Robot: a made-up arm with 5 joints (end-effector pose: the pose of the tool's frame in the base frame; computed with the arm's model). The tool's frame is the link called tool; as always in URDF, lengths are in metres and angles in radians.
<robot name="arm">
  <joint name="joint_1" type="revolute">
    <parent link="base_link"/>
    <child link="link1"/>
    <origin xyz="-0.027 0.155 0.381"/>
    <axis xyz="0 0 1"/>
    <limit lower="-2.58" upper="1.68" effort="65" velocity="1.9"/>
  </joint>
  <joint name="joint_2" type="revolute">
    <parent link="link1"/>
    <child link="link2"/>
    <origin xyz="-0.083 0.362 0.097"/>
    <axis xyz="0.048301 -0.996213 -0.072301"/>
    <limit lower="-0.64" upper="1" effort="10" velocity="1.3"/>
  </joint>
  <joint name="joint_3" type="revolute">
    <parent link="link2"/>
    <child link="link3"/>
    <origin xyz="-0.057 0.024 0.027"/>
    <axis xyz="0 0 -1"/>
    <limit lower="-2.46" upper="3.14" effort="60" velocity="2.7"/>
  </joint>
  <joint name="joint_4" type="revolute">
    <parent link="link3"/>
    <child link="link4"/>
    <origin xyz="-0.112 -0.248 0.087"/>
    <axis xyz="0 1 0"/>
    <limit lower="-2.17" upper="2.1" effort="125" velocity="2.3"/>
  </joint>
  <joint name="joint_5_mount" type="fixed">
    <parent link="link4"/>
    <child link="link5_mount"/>
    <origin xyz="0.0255 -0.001 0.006"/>
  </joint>
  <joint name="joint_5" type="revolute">
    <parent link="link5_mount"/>
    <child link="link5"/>
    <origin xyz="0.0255 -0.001 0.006"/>
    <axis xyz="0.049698 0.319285 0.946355"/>
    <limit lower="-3.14" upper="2.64" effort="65" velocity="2.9"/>
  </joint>
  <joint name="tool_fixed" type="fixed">
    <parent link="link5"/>
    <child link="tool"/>
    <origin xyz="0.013 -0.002 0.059" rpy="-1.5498 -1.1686 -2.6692"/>
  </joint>
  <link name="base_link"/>
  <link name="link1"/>
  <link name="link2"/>
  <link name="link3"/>
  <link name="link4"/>
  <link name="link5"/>
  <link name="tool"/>
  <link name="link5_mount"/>
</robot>
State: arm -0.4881 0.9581 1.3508 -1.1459 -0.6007
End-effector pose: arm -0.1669 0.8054 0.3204 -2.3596 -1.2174 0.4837
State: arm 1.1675 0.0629 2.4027 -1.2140 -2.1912
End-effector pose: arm -0.7092 0.2472 0.6386 -2.6351 -1.3644 -0.1319
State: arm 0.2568 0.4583 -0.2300 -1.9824 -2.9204
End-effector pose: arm -0.3638 0.2118 0.5028 0.2069 2.0564 1.6463
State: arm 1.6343 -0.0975 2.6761 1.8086 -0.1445
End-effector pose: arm -0.6501 -0.0856 0.5262 1.4980 -1.2005 -0.5166
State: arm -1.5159 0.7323 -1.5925 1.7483 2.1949
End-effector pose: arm 0.2869 0.1663 0.6107 -2.6580 0.6675 1.0307
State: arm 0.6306 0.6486 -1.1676 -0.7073 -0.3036
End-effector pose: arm -0.2153 0.2289 0.7134 -0.6930 0.5448 -1.4102
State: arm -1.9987 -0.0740 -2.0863 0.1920 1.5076
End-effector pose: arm 0.3722 -0.1137 0.6256 -2.4042 -0.0867 -1.1932
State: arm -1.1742 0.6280 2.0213 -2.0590 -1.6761
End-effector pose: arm 0.4752 0.6822 0.4682 2.5172 -1.6275 -0.2372
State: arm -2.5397 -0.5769 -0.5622 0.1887 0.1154
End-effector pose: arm 0.0166 -0.0142 0.5981 0.2101 -2.1911 0.0203
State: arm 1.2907 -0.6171 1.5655 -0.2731 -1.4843
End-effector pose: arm -0.5510 0.0716 0.8051 -0.8156 -1.4241 1.5628
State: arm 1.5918 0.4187 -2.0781 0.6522 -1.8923
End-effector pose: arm -0.4786 0.1610 0.6854 -0.8571 0.2769 -1.3534
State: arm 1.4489 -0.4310 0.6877 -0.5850 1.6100
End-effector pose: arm -0.3196 -0.0438 0.7752 -1.7492 -1.2491 -1.2943
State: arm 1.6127 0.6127 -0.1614 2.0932 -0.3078
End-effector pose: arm -0.1466 -0.0338 0.4381 1.6986 1.1629 1.6574
